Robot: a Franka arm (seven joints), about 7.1 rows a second.
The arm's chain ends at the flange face. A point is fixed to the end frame.
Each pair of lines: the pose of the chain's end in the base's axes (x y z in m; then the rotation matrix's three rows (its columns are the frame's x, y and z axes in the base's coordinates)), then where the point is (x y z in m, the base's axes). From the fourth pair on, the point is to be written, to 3 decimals.
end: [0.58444 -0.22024 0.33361], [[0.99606 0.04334 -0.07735], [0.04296 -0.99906 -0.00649], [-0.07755 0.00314 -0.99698]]
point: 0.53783 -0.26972 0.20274
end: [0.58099 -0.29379 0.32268], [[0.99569 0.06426 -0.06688], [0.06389 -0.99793 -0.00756], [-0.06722 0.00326 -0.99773]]
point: 0.53679 -0.34416 0.19132
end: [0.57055 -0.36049 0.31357], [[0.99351 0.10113 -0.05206], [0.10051 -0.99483 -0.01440], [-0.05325 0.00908 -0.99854]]
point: 0.53016 -0.41304 0.18184
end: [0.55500 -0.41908 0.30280], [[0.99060 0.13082 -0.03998], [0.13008 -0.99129 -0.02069], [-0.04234 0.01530 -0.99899]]
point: 0.518 -0.473 0.171
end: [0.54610 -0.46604 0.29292], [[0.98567 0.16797 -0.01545], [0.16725 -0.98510 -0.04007], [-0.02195 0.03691 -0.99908]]
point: 0.514 -0.524 0.161
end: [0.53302 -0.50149 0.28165], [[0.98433 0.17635 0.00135], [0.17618 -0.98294 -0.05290], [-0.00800 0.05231 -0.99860]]
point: 0.504 -0.562 0.150
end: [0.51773 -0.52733 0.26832], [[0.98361 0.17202 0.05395], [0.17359 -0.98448 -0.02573], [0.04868 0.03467 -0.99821]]
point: 0.495 -0.584 0.134
